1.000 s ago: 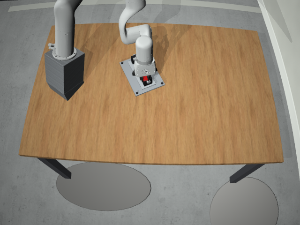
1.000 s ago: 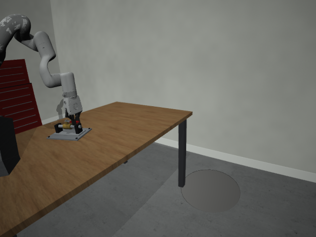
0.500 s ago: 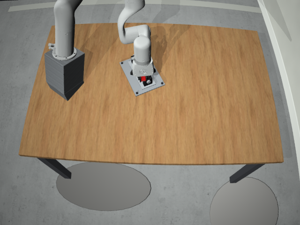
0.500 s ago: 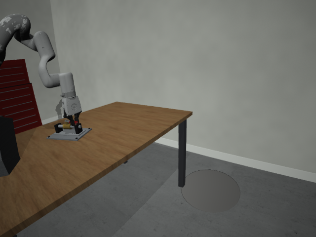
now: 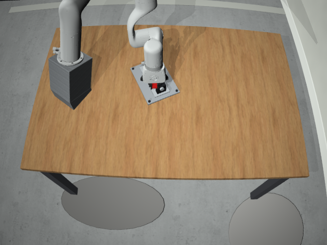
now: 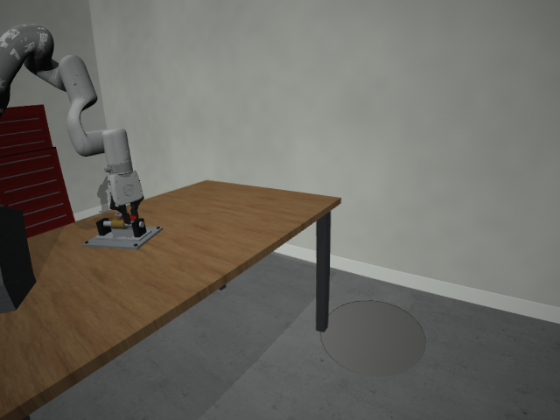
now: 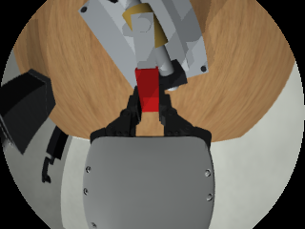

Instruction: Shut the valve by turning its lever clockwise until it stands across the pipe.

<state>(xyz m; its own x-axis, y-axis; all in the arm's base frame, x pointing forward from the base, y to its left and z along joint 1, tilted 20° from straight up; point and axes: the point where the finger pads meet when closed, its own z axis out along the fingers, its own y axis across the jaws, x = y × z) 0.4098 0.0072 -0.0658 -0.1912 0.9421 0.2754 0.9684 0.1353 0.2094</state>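
Now: the valve lever 50 mm to the left of my hand and 10 mm behind it.
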